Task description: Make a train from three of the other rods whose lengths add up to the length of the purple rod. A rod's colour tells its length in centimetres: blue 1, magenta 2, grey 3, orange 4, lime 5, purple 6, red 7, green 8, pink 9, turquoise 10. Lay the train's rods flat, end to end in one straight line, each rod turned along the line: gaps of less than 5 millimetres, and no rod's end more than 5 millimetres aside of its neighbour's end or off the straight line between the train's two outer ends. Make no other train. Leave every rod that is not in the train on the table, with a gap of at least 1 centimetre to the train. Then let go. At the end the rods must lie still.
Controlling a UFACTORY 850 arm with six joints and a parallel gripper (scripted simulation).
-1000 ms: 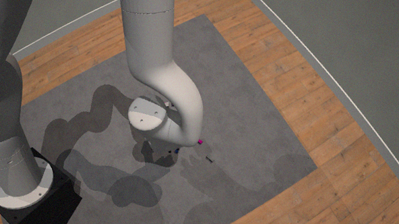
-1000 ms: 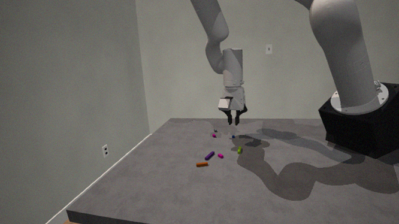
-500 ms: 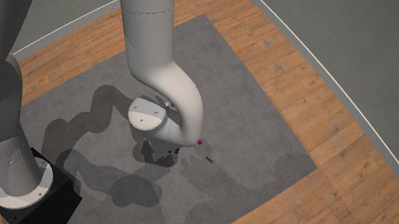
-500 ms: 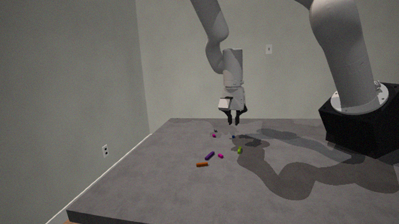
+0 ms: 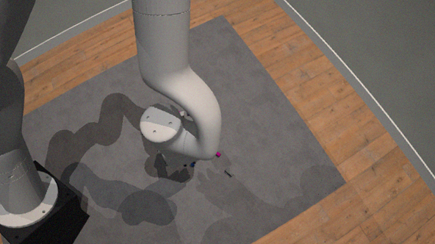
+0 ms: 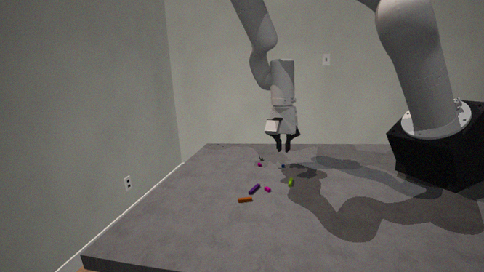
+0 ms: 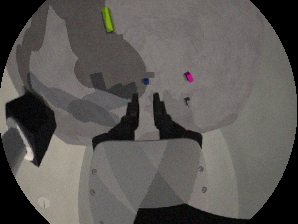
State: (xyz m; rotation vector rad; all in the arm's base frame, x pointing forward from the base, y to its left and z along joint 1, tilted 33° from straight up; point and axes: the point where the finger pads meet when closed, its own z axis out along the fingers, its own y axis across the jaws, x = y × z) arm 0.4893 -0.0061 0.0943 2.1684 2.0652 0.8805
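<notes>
The blue rod is 8 cm below my hand. The rest, counted from my hand: grey rod (12 cm ahead, 6 cm to the right, 8 cm below); then lime rod (6 cm behind, 13 cm to the left, 8 cm below); then purple rod (3 cm ahead, 21 cm to the left, 8 cm below).
</notes>
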